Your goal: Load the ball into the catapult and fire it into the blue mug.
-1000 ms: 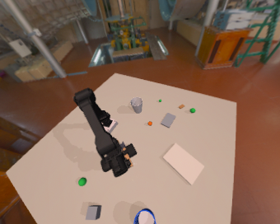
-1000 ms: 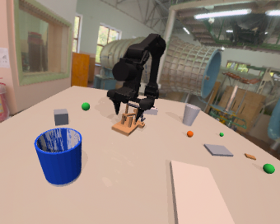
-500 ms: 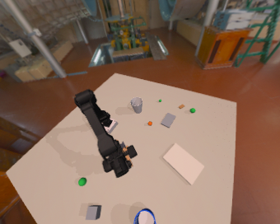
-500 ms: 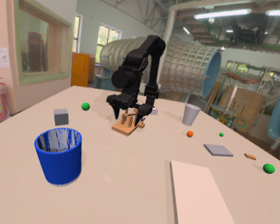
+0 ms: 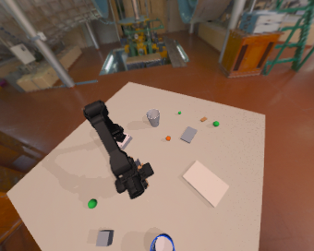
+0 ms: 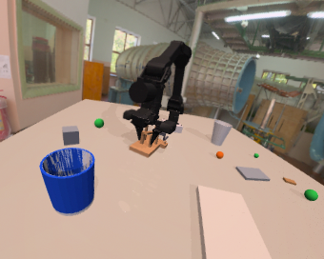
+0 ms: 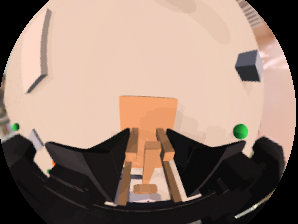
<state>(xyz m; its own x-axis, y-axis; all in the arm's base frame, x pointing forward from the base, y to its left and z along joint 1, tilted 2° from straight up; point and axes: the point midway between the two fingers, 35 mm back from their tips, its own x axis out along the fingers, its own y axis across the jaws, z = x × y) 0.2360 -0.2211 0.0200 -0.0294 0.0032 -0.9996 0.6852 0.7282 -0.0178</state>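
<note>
Now: the orange ball 8 cm ahead of my gripper tip, 31 cm to the left of it and 2 cm below it. Also, from my gripper tip: green ball (20 cm behind, 17 cm to the right, 1 cm below); then grey cube (5 cm behind, 26 cm to the right, 1 cm below); then wooden catapult (4 cm behind, 6 cm to the left, 2 cm above).
</note>
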